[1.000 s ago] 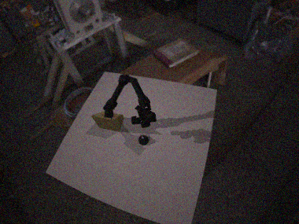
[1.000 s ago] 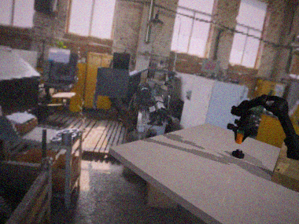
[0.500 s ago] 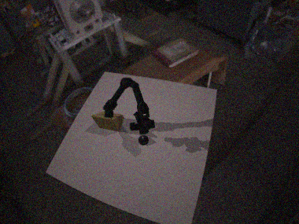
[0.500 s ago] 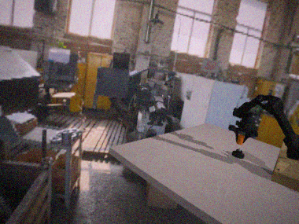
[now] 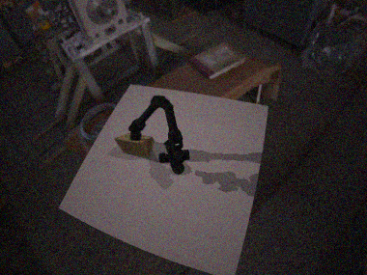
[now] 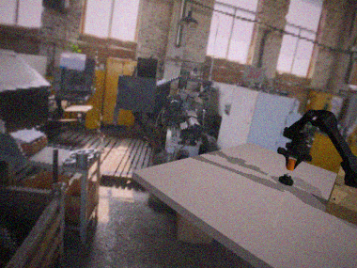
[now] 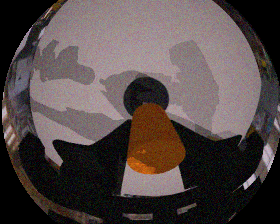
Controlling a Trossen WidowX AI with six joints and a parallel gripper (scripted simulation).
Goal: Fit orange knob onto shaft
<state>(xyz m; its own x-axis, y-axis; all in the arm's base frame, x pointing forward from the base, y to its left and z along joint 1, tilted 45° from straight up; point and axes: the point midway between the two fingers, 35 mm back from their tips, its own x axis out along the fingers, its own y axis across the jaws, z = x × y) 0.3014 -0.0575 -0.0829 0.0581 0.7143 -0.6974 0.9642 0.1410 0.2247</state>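
My gripper tip is 6 cm above the round dark pedestal. From my gripper tip the other things lie so: orange knob 3 cm above.
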